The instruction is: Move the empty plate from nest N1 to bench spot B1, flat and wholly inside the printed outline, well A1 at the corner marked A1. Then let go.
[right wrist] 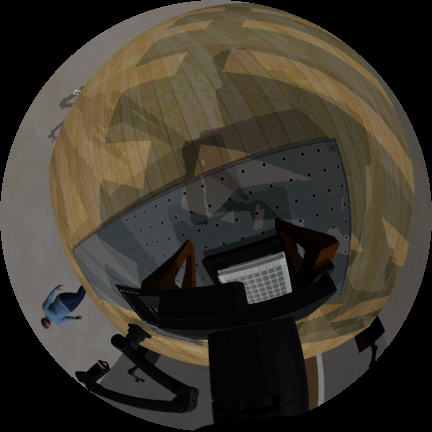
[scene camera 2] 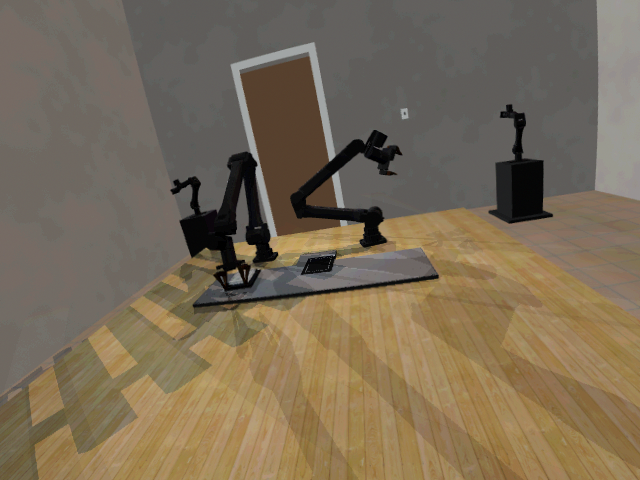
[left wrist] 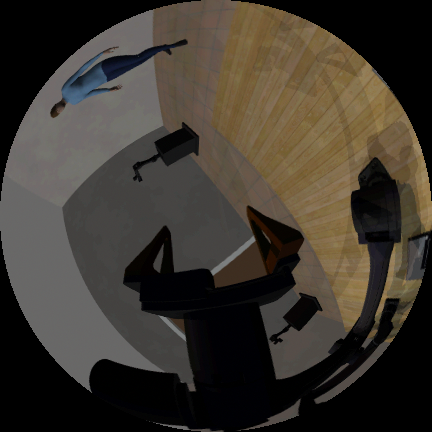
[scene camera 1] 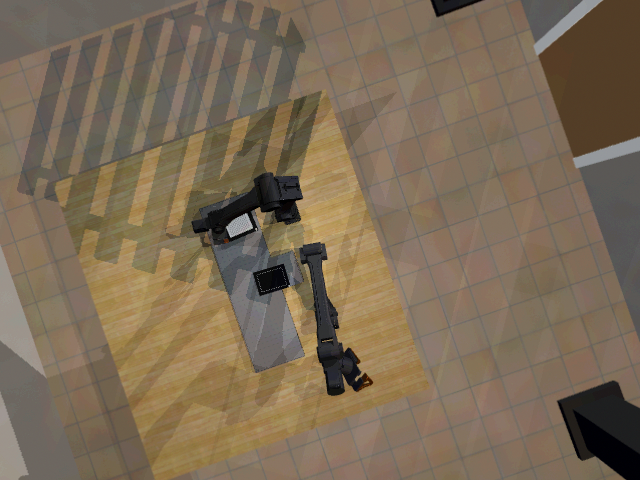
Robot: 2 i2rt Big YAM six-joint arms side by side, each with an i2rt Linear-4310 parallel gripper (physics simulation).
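Places are measured from the left arm's base along level axes (x left, y down, z back), in millimetres.
Where they show: left gripper, fingertip midpoint: (scene camera 2: 399, 164) (left wrist: 205, 219) (scene camera 1: 365, 372); right gripper, fingertip midpoint: (right wrist: 232, 233) (scene camera 2: 235, 287) (scene camera 1: 220, 233); left arm's base, link origin: (right wrist: 139, 329) (scene camera 2: 373, 242) (left wrist: 379, 185); right arm's base, link origin: (scene camera 2: 265, 258) (scene camera 1: 290, 212).
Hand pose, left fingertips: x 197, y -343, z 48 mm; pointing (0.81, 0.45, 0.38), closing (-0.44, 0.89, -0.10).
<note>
Each offset is from my left fingertips to the top centre of the thing. "spot": to the spot under its first point. Level surfaces: height alone.
The white plate @[dx -819, dy +304, dz -200 mm] (scene camera 1: 240, 225) (scene camera 2: 238, 279) (right wrist: 267, 282) sits in a black nest @[spot: dx -765, dy +322, dz -238 mm] (scene camera 2: 254, 279) (right wrist: 217, 259) on the grey board. The gripper hides part of it in the right wrist view. My right gripper (scene camera 1: 215, 239) (scene camera 2: 233, 281) (right wrist: 232, 233) is open and low, pointing down by the plate's left end in scene camera 1. Finger contact with the plate cannot be made out. My left gripper (scene camera 1: 364, 372) (scene camera 2: 398, 163) (left wrist: 205, 219) is open and empty, raised away from the board. A black patch with a dashed outline @[spot: dx -487, dy +328, dz -208 mm] (scene camera 1: 271, 279) (scene camera 2: 318, 264) lies mid-board. N1, B1 and A1 marks are unreadable.
The long grey perforated board @[dy +330 mm] (scene camera 1: 268, 330) (scene camera 2: 382, 273) (right wrist: 245, 170) lies on the wooden table @[dy +343 mm] (scene camera 1: 170, 361) (scene camera 2: 361, 387). A small grey piece @[spot: dx -469, dy +330, dz -70 mm] (scene camera 1: 295, 268) adjoins the black patch. Both arms' bases stand along the board's far side in scene camera 2.
</note>
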